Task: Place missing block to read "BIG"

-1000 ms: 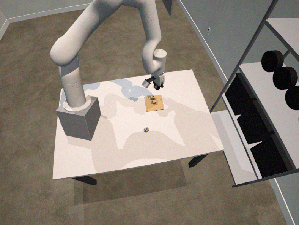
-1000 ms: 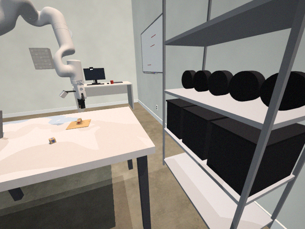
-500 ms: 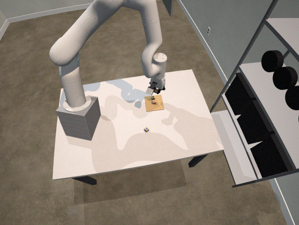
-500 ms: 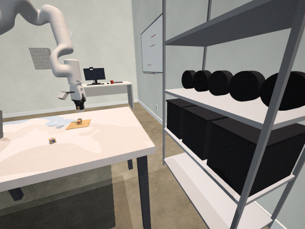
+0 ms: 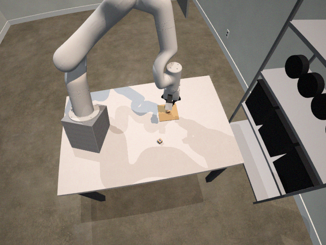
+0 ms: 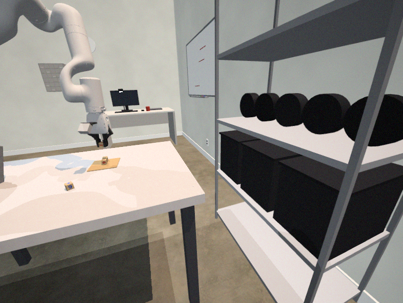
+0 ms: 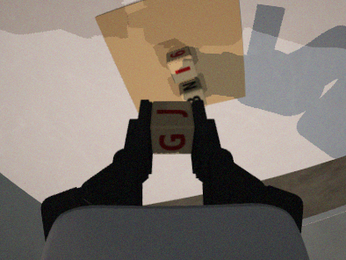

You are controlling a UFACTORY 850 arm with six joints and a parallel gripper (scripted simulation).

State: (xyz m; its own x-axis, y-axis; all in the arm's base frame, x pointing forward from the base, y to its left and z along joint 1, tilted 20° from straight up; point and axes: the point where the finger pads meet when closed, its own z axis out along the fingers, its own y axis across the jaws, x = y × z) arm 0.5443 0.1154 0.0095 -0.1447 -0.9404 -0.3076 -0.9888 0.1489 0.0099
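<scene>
Now: hand 12 cm above the tan mat, 1 cm to the right of it and 1 cm past it.
</scene>
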